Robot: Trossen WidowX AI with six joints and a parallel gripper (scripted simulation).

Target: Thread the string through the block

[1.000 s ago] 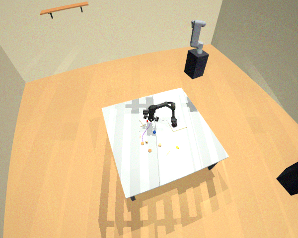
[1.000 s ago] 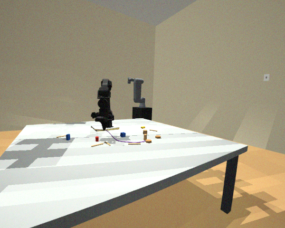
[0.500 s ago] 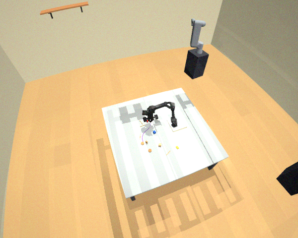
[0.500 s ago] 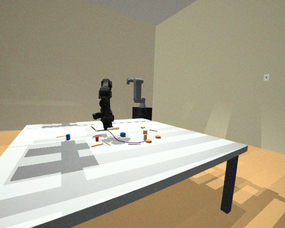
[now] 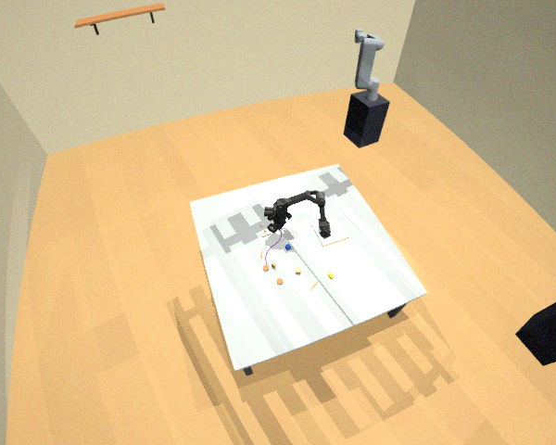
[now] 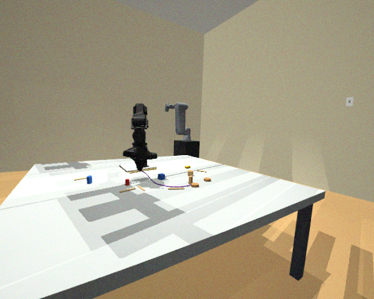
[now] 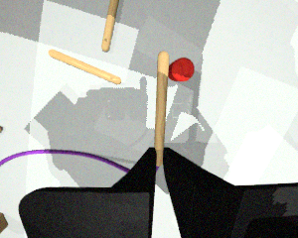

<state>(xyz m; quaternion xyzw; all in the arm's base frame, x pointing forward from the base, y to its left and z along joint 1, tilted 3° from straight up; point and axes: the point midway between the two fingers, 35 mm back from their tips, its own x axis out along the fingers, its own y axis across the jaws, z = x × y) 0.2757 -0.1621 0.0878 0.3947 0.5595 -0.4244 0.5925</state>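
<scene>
Right now my gripper tip is 70 mm to the left of the red cylinder and 50 mm above it. The rest, counted from my gripper tip: blue block: 130 mm to the left, 50 mm below, 10 mm ahead; round wooden button: 210 mm ahead, 200 mm to the left, 60 mm below; thin wooden stick: 10 mm to the right.
</scene>
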